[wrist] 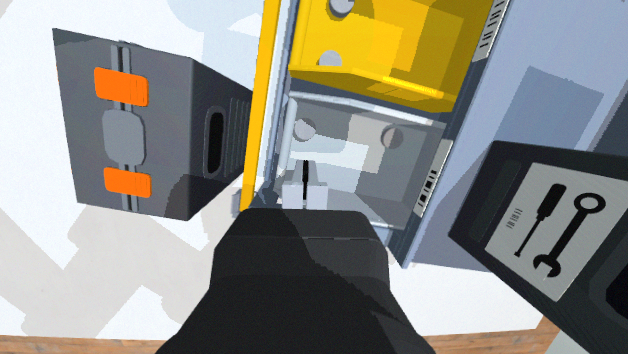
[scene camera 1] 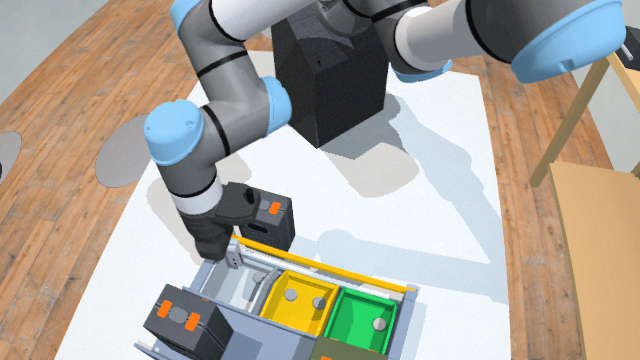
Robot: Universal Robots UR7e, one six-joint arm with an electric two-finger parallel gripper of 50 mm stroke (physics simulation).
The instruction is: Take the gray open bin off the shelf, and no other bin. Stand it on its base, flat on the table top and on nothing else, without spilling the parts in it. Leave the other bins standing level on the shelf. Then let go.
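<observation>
The gray open bin stands at one end of the shelf, beside the yellow bin. Two round parts lie in the gray bin in the wrist view. The green bin stands on the yellow bin's other side. My gripper points down over the gray bin's outer end, near the shelf's yellow rail. Its fingers are together with nothing visible between them. The fingertips' exact height against the bin walls cannot be told.
The yellow rail runs along the bins. A dark case stands beyond it. Another dark case stands on the opposite side of the bins. An olive case shows at the bottom edge near the green bin.
</observation>
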